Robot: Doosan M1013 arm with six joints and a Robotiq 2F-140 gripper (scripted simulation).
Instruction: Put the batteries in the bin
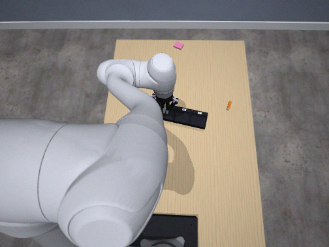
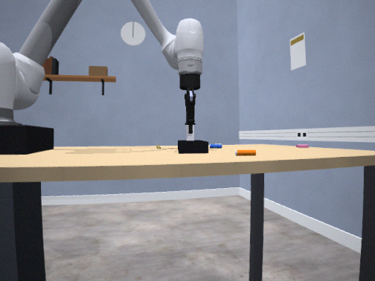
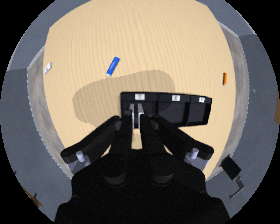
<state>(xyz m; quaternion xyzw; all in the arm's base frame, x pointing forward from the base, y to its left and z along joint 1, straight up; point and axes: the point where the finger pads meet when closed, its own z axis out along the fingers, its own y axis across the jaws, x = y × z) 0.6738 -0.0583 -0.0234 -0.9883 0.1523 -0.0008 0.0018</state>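
The blue battery is 110 mm ahead of my hand, 20 mm to the left of it and 50 mm below it. From my hand the other things lie so: orange battery 10 mm ahead, 340 mm to the right, 50 mm below; then small brass piece 90 mm behind, 100 mm to the left, 50 mm below; then black bin 30 mm behind, 90 mm to the right, 40 mm below.
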